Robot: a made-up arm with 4 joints.
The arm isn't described. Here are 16 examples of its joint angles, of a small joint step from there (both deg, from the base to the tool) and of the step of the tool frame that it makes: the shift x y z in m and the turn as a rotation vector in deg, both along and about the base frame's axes.
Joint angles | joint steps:
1: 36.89 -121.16 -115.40 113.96 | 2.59 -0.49 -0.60 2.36
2: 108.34 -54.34 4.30 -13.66 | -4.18 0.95 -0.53 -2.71
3: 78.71 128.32 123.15 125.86 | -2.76 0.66 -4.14 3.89
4: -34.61 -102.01 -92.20 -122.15 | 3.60 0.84 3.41 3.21
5: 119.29 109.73 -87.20 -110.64 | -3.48 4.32 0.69 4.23
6: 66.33 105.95 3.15 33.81 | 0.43 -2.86 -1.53 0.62
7: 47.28 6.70 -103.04 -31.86 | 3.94 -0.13 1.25 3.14
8: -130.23 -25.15 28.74 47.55 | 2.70 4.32 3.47 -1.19
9: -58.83 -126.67 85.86 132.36 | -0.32 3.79 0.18 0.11
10: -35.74 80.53 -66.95 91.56 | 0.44 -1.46 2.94 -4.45
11: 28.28 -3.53 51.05 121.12 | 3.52 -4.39 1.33 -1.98
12: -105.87 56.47 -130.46 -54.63 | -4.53 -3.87 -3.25 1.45
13: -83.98 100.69 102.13 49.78 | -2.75 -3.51 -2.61 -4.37
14: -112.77 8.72 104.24 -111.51 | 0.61 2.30 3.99 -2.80
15: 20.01 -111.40 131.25 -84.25 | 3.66 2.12 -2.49 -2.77
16: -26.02 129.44 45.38 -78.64 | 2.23 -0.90 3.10 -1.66
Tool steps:
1: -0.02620 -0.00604 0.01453 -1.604 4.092 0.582
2: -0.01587 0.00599 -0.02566 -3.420 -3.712 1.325
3: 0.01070 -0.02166 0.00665 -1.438 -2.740 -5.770
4: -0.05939 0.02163 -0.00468 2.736 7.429 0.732
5: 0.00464 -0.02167 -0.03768 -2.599 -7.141 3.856
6: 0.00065 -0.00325 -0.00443 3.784 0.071 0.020
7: -0.01382 -0.00963 0.02638 1.481 2.343 -2.554
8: 0.01158 -0.01765 -0.01450 2.960 -0.262 4.842
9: 0.00686 0.00431 0.01050 3.350 -0.307 -1.768
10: -0.01064 -0.00939 0.01327 -2.712 3.904 -2.413
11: -0.02065 0.02421 -0.00527 3.037 2.351 1.897
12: -0.02105 0.00953 0.01406 -3.772 -3.519 2.208
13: 0.02456 -0.01494 0.02510 -4.161 -7.395 2.256
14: -0.00116 -0.00384 -0.01599 0.650 -3.781 2.395
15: -0.00295 0.01211 0.03767 -2.978 4.783 0.829
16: -0.00974 0.00047 0.01304 -2.779 3.237 -1.548
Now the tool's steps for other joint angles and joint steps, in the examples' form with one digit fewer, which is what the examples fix.
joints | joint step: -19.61 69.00 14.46 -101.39 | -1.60 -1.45 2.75 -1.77
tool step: 0.0089 0.0047 0.0277 -2.14 -3.07 -1.07
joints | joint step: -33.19 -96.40 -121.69 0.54 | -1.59 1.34 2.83 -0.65
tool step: 0.0121 0.0019 -0.0024 2.95 -1.87 0.77
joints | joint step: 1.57 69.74 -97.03 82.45 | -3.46 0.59 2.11 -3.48
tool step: 0.0397 -0.0076 -0.0034 -3.16 -0.93 -0.24
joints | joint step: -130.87 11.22 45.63 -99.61 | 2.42 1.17 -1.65 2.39
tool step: 0.0237 -0.0069 0.0087 0.43 4.38 -1.35
